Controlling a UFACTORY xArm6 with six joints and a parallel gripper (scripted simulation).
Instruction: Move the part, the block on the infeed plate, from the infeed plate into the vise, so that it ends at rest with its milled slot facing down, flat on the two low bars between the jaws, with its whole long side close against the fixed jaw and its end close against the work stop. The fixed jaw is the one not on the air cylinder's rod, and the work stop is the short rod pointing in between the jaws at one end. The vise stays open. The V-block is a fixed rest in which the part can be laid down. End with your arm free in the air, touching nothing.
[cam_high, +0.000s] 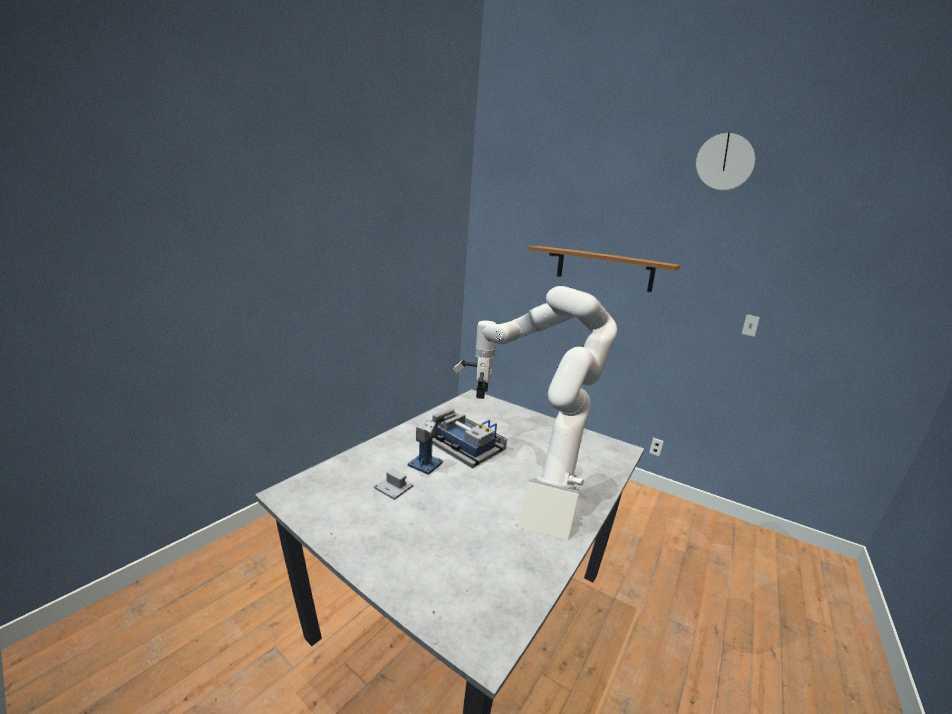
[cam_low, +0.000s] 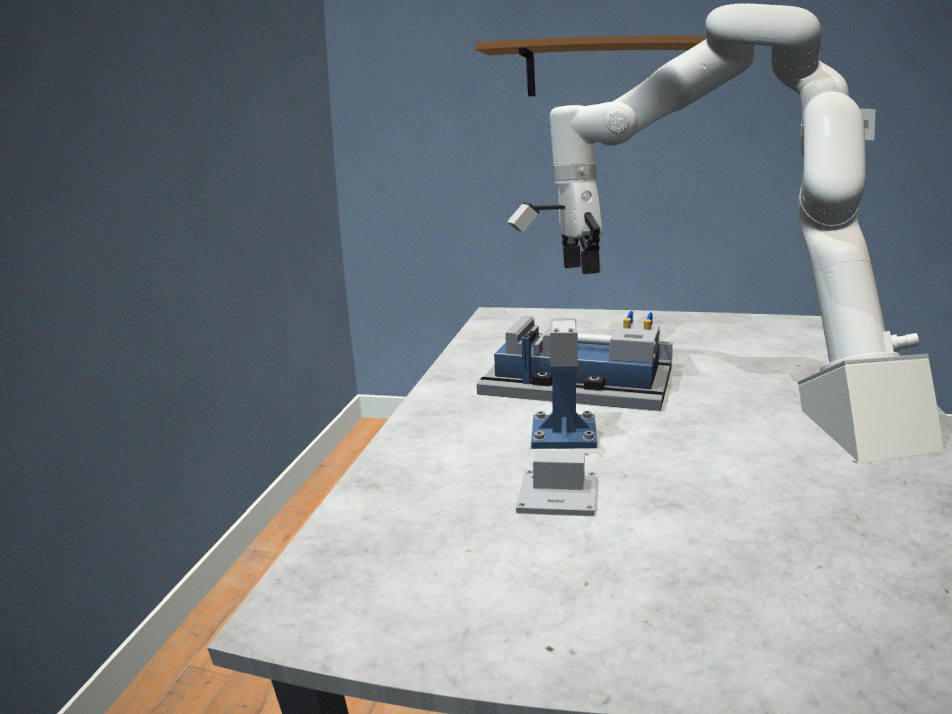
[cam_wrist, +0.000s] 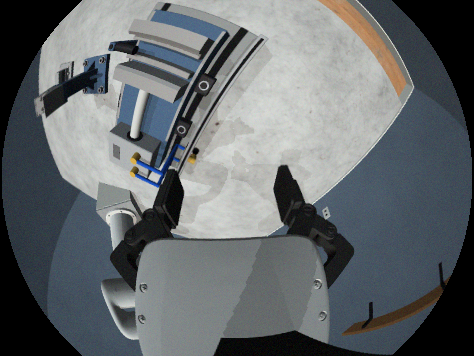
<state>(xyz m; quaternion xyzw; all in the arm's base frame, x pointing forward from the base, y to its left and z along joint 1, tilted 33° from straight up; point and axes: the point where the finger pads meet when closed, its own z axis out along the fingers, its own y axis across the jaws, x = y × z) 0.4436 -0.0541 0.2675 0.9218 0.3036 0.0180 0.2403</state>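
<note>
Right now the part is 8 cm behind my hand, 47 cm to the left of it and 15 cm below it. Also, from my hand: fixed jaw 8 cm ahead, 13 cm to the left, 9 cm below; then cylinder rod 4 cm behind, 13 cm to the left, 9 cm below; then air cylinder 12 cm behind, 13 cm to the left, 9 cm below.
</note>
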